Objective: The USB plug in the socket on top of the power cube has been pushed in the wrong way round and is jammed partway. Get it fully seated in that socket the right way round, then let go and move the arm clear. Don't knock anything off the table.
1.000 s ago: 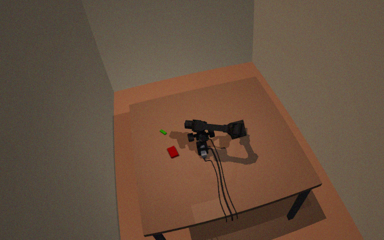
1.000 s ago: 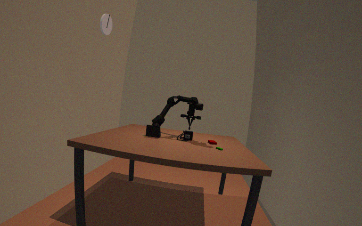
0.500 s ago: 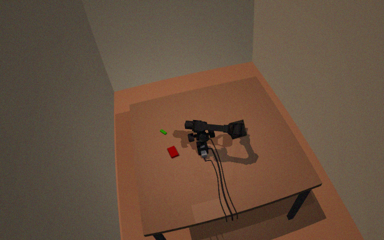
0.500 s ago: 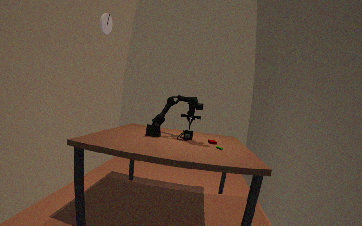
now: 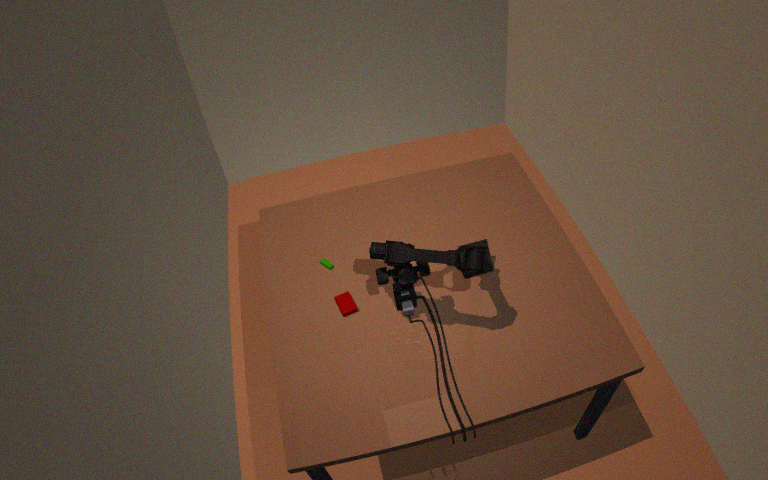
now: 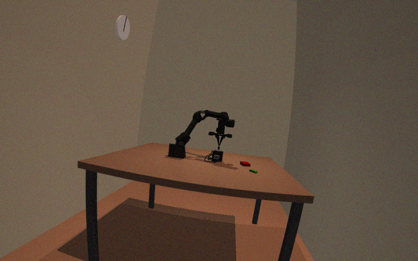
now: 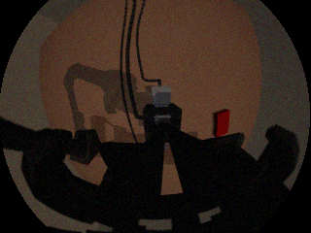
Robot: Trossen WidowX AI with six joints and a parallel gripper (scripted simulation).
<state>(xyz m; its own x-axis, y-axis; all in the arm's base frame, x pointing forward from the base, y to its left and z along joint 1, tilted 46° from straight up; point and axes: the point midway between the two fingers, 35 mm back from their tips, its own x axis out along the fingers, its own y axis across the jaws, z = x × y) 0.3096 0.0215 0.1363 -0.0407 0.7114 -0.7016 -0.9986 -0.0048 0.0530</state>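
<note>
My gripper tip is 20 mm above the USB plug. From my gripper tip the other things lie so: red block 230 mm ahead, 110 mm below, 70 mm to the right; then USB socket 50 mm below, 10 mm to the right; then green block 300 mm to the right, 270 mm ahead, 120 mm below.
</note>
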